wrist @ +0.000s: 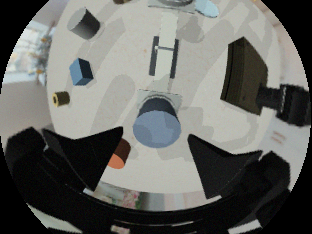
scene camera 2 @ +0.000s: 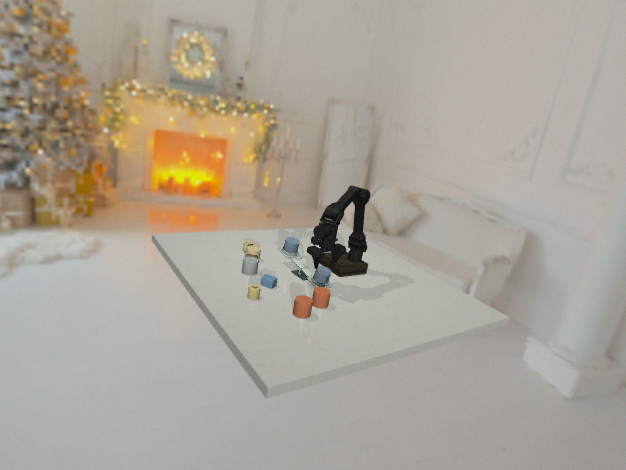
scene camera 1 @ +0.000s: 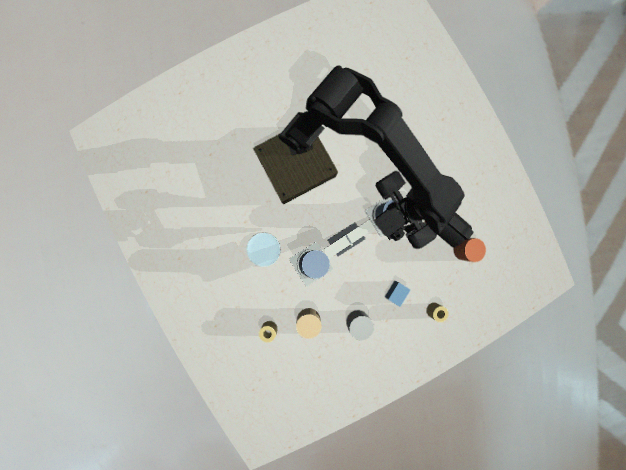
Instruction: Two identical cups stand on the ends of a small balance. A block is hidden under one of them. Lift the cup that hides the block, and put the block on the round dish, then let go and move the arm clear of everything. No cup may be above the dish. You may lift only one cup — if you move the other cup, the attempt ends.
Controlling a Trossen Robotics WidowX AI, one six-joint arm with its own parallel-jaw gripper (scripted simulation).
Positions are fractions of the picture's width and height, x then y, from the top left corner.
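Observation:
Open and holding nothing, the gripper (wrist: 0.50,0.57) shares the scene with a grey cylinder (wrist: 0.28,0.11) and a small balance (scene camera 1: 0.56,0.51).

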